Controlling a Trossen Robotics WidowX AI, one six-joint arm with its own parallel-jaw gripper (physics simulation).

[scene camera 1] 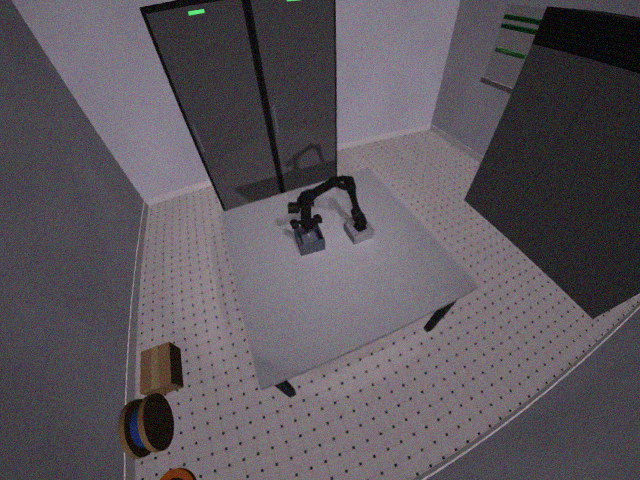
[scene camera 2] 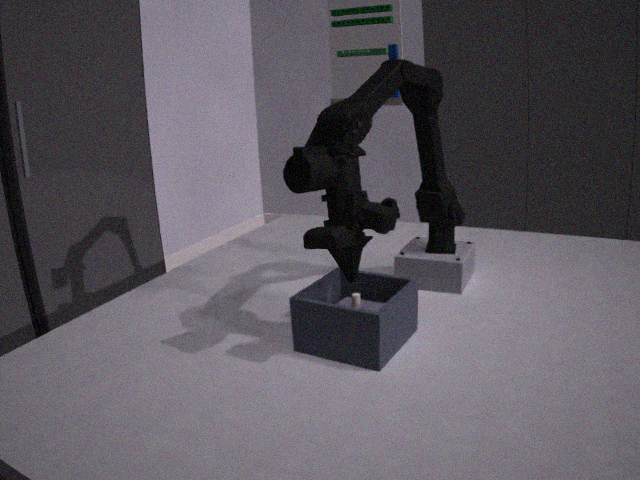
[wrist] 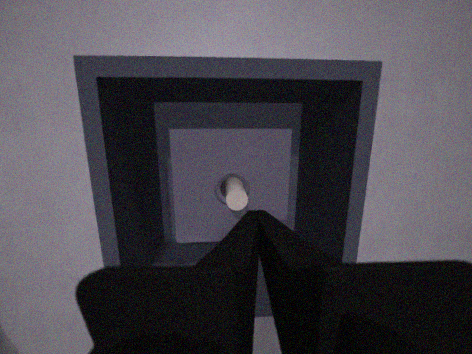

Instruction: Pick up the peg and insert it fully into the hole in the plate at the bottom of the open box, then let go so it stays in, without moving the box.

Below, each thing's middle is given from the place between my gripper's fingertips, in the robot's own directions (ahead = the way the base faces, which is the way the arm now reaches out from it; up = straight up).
The blue-grey box [scene camera 2: 320,327] lies 1 cm behind my hand and 6 cm below it. Round my hand: light plate [wrist: 201,159] (1 cm behind, 8 cm below).
